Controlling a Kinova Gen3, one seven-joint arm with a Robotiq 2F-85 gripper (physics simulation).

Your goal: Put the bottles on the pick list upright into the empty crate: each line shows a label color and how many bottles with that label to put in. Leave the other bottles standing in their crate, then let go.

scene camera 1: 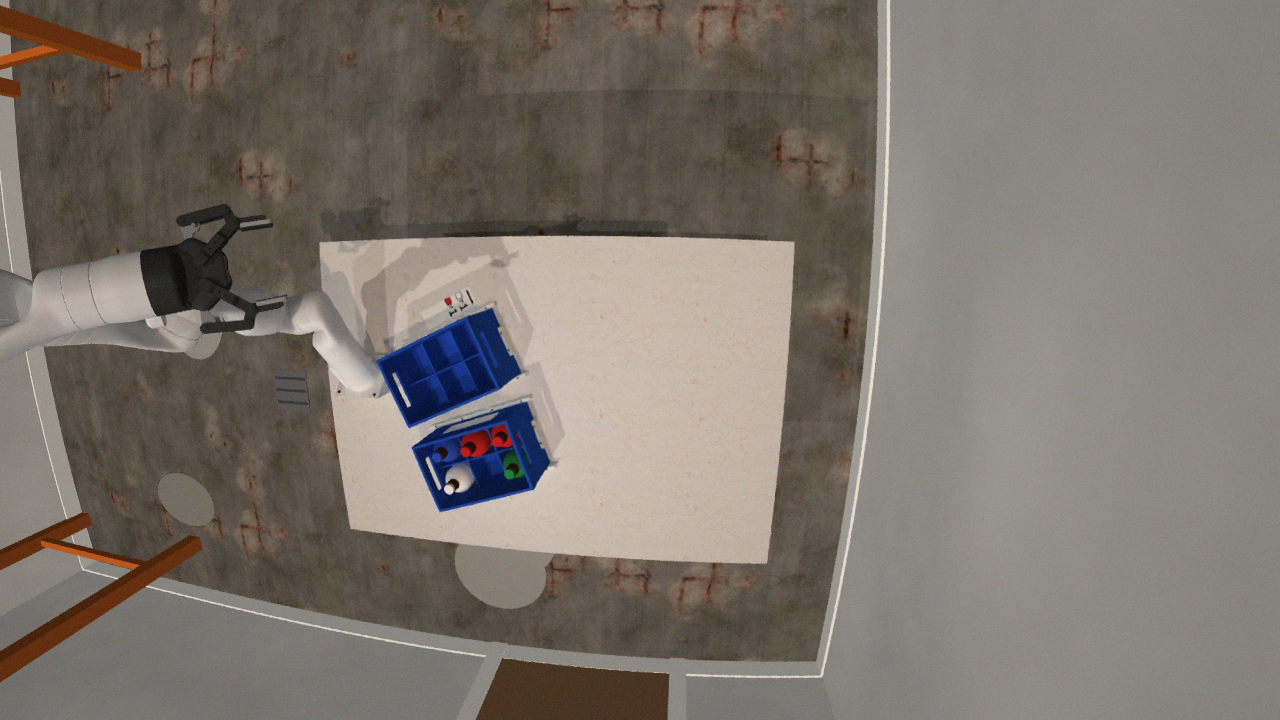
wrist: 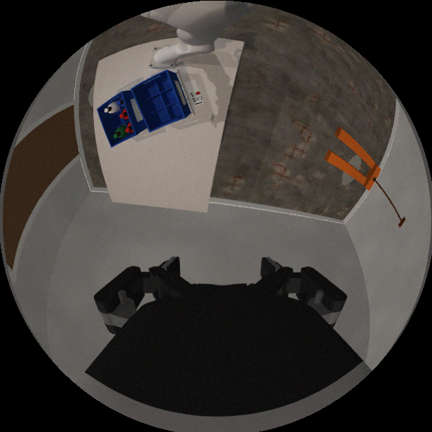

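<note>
The empty blue crate has several compartments. Beside it stands the second blue crate with bottles: a white bottle, a green bottle, a red bottle, another red bottle and a blue bottle. The pick list lies by the empty crate; a red mark and a whitish one show, its numbers too small to read. My gripper is open and empty, left of and away from both crates in the scene view.
Both crates stand on the pale table top, near the arm's base. Orange beams stand at the room's edge. A brown panel shows by the wall.
</note>
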